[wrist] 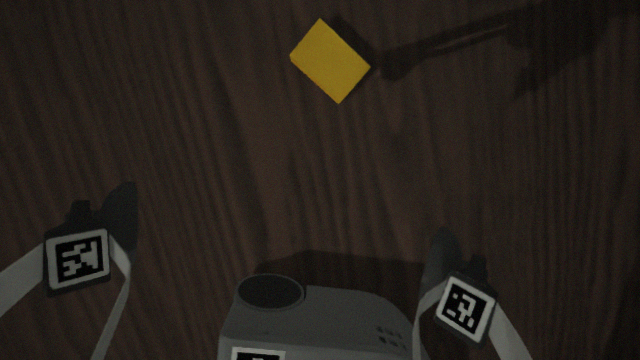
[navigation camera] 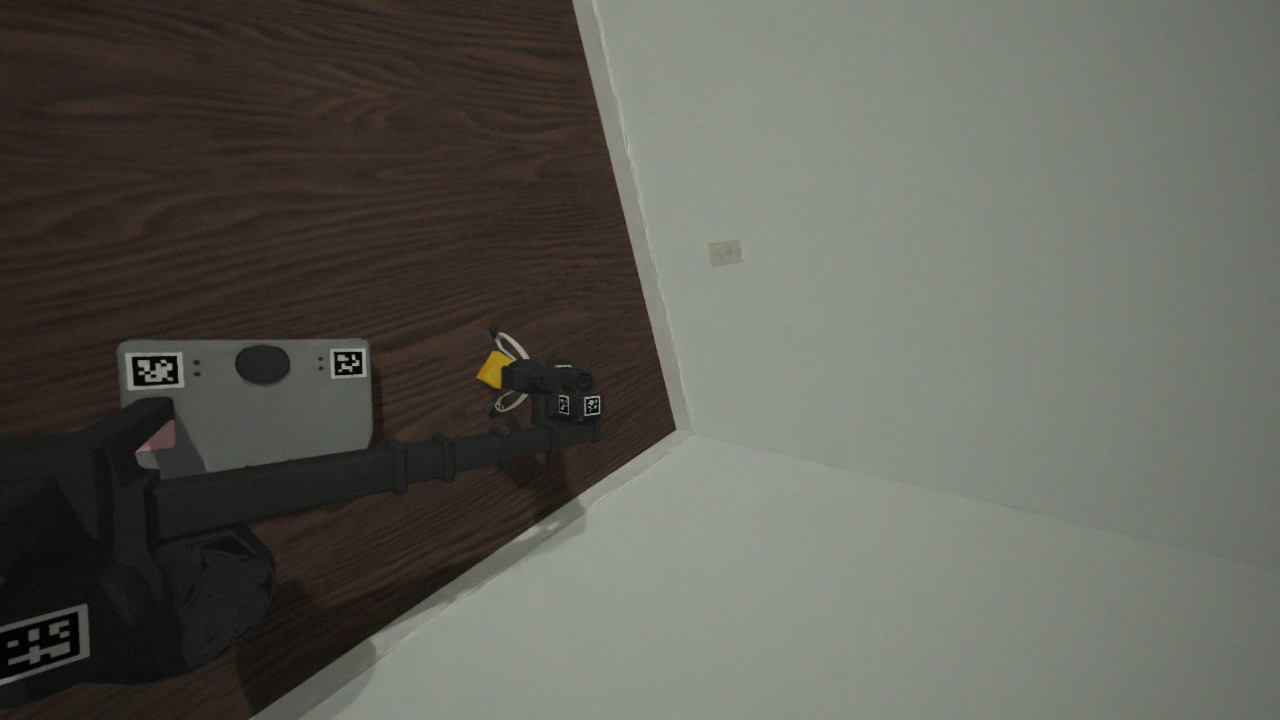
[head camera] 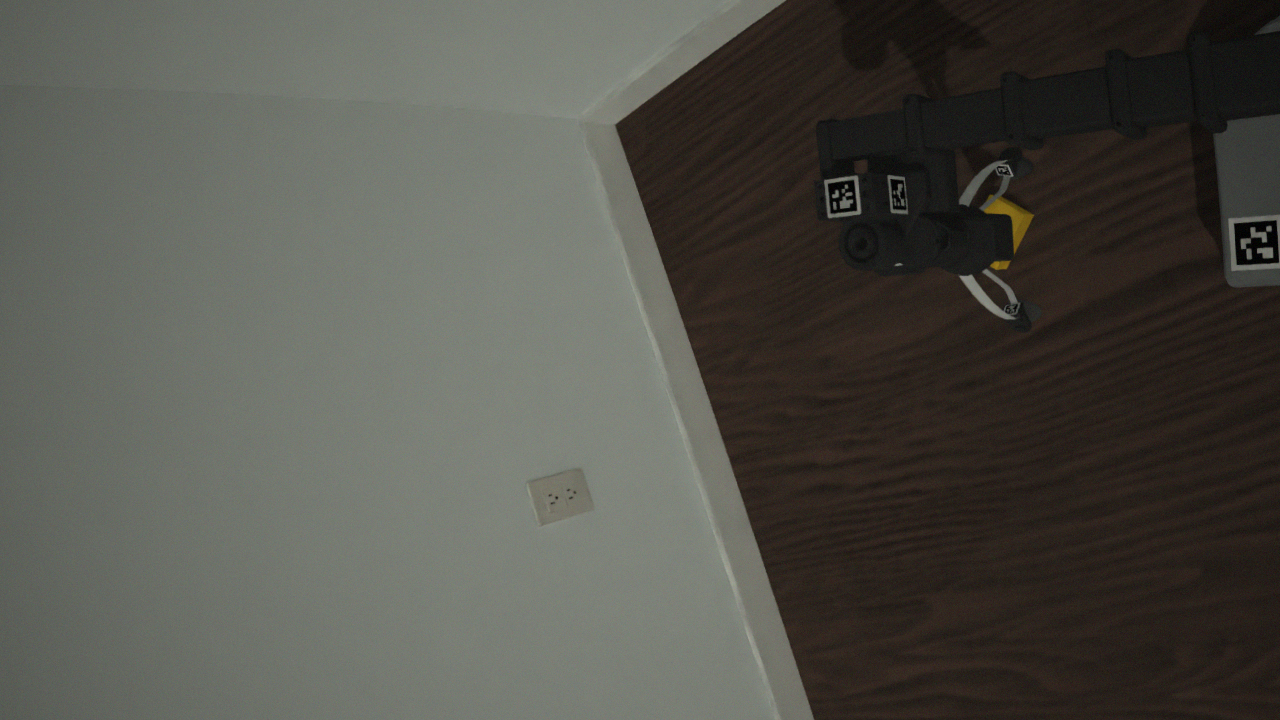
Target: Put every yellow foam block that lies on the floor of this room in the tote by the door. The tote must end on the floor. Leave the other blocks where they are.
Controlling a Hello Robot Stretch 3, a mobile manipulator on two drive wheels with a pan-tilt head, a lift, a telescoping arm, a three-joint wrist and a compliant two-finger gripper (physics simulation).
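Places are measured from the robot's base along level axes (x ahead, y left, z up), in centimetres.
Pixels of known places: gripper, fingertip midpoint: [navigation camera: 488, 370] [head camera: 1025, 239]; robot's base, link origin: [navigation camera: 262, 362].
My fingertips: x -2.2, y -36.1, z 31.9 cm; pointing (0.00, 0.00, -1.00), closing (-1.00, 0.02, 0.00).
Ahead of a thing's pixels: the offset from my fingertips to its top centre.
A yellow foam block {dx -2.2, dy -13.8, dz -27.4 cm} [head camera: 1021, 223] [navigation camera: 491, 369] [wrist: 330, 61] lies on the dark wood floor. In the wrist view it is at the top, a little right of centre, turned at an angle, and beyond the fingertips. In the head view the gripper body hides part of it. My gripper [head camera: 1023, 241] [navigation camera: 491, 371] [wrist: 288, 232] is open, its two fingers wide apart, and it hangs above the floor over the block's area with nothing between the fingers. The tote and the door do not show in these views.
My grey base [head camera: 1251, 170] [navigation camera: 268, 411] [wrist: 320, 317] stands near the block. My arm [head camera: 1065, 100] [navigation camera: 295, 479] reaches out beside it toward a room corner. White baseboards [head camera: 689, 376] [navigation camera: 640, 241] and walls meet there. A wall outlet {dx +32.5, dy -70.9, dz +13.9 cm} [head camera: 560, 497] [navigation camera: 725, 252] shows.
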